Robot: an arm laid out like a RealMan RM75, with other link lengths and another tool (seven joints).
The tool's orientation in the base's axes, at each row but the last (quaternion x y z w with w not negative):
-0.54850 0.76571 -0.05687 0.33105
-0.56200 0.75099 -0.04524 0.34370
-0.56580 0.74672 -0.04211 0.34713
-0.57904 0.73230 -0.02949 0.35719
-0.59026 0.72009 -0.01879 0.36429
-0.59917 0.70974 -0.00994 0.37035
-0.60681 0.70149 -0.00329 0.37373
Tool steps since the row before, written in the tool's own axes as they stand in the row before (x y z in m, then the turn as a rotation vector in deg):
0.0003 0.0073 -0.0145 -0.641 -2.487 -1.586
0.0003 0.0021 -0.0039 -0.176 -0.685 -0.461
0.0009 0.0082 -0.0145 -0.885 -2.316 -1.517
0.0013 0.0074 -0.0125 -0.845 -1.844 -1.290
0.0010 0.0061 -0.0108 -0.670 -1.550 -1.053
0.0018 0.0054 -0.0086 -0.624 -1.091 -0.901
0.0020 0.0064 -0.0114 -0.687 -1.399 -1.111
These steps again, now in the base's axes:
-0.0142 -0.0014 0.0078 1.207 -0.850 2.633
-0.0040 -0.0007 0.0019 0.319 -0.242 0.743
-0.0150 -0.0026 0.0068 1.136 -0.552 2.618
-0.0132 -0.0033 0.0053 0.869 -0.348 2.214
-0.0110 -0.0034 0.0046 0.746 -0.314 1.818
-0.0092 -0.0037 0.0028 0.440 -0.159 1.474
-0.0114 -0.0051 0.0042 0.590 -0.281 1.799

